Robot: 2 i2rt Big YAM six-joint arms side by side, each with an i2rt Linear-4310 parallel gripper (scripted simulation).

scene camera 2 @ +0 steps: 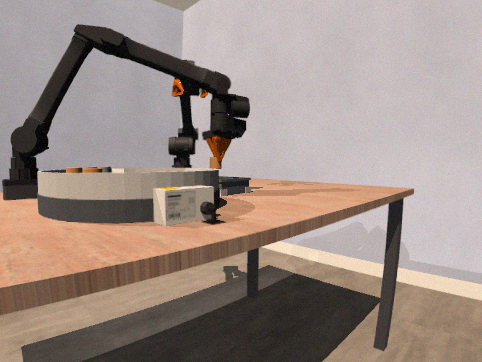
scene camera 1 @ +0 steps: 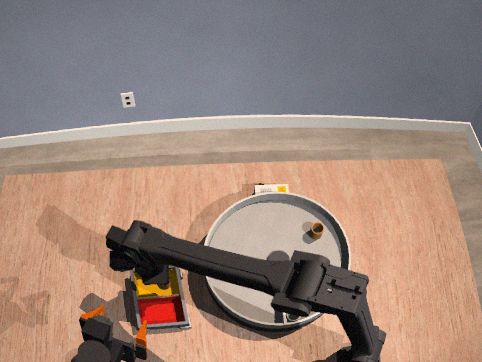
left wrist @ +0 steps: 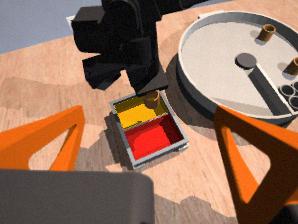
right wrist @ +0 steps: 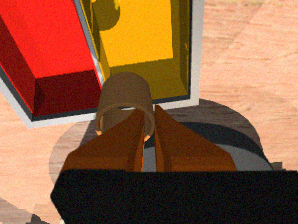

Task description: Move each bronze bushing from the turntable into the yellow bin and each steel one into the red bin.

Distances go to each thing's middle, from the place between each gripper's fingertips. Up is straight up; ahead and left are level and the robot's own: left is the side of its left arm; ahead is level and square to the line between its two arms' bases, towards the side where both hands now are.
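Labels:
Yellow bin point(left wrist: 132, 112): 36 cm below my left hand, 19 cm ahead of it, 3 cm to the right. Turntable point(scene camera 1: 271, 230): 39 cm to the right of my left hand, 32 cm below, 21 cm ahead. My left gripper: 36 cm above the red bin point(scene camera 1: 167, 309), 4 cm to the left of it, 11 cm short of it.
From my right hand point(scene camera 2: 218, 161): turntable 32 cm to the right, 6 cm below, 2 cm ahead; red bin 9 cm behind, 10 cm below, 3 cm to the left; yellow bin 3 cm to the left, 10 cm below.

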